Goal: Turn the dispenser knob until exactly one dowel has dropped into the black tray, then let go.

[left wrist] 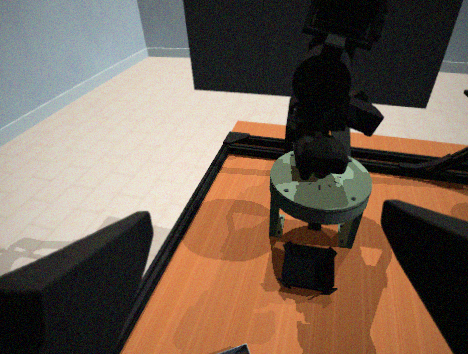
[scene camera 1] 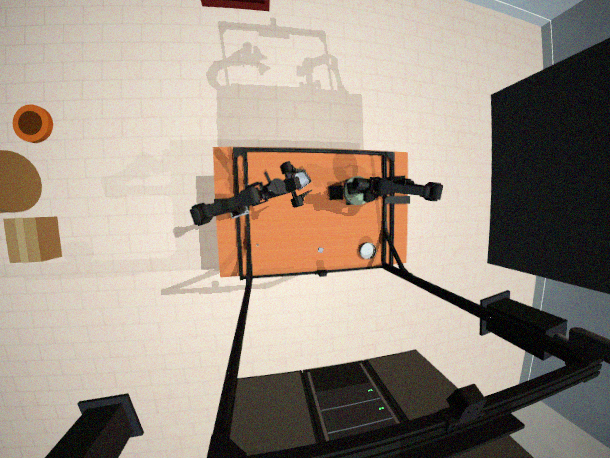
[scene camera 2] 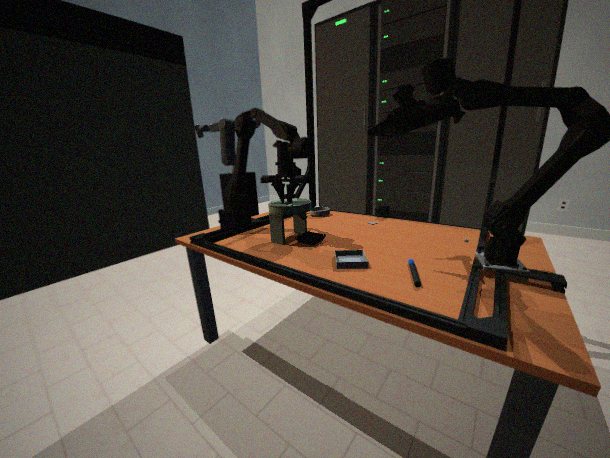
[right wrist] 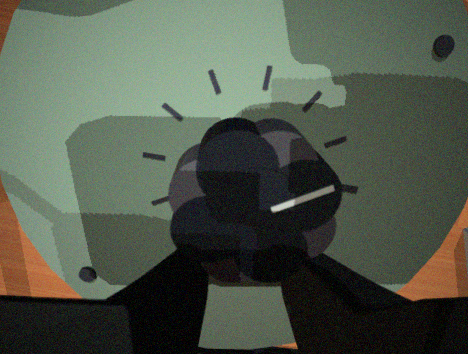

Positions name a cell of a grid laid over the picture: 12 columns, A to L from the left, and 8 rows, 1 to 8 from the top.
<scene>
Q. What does the left gripper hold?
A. Nothing.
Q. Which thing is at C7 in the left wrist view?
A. The left gripper.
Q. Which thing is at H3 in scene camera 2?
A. The left gripper.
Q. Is the left gripper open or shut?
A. Open.
</scene>
